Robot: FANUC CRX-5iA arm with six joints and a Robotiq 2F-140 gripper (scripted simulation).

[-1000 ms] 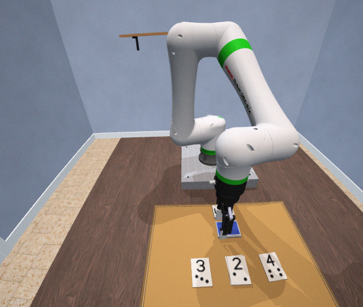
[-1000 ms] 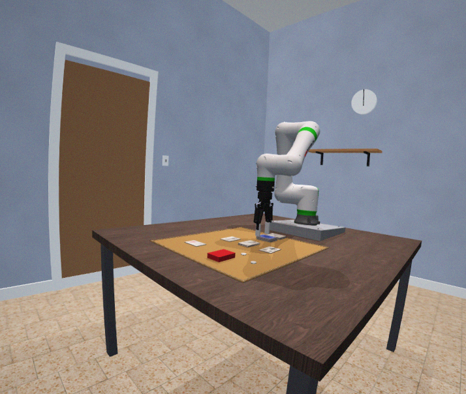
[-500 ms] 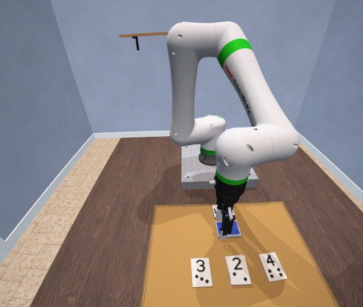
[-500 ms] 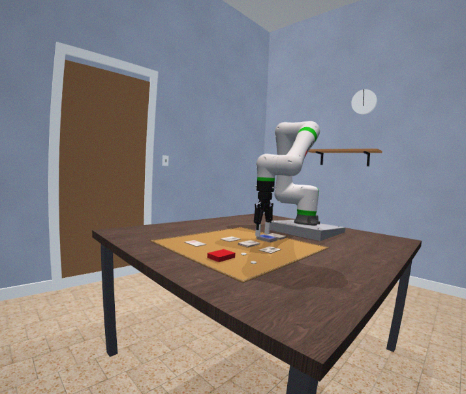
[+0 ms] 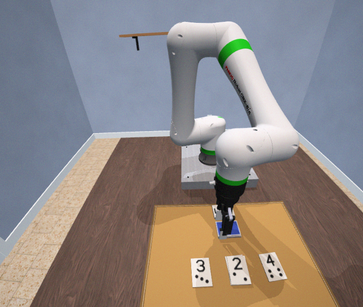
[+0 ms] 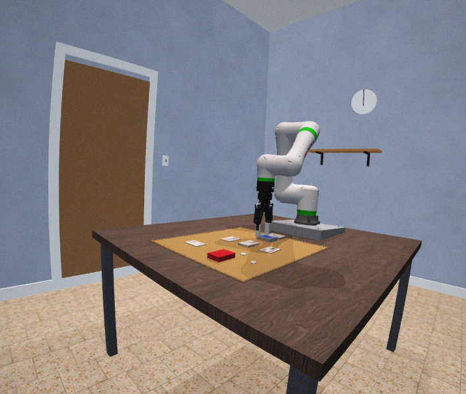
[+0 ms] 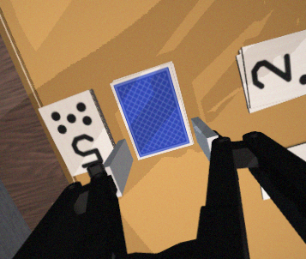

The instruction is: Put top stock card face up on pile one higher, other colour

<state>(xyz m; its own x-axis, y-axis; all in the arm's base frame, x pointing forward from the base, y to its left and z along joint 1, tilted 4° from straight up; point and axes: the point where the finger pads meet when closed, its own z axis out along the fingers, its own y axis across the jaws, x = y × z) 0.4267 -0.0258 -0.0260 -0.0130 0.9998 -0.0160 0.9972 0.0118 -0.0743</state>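
The card is 30 mm to the left of my hand and 30 mm below it. From my hand the other things lie so: tan card cloth (180 mm ahead, 60 mm below, 20 mm to the left); red box (400 mm ahead, 100 mm to the left, 40 mm below).
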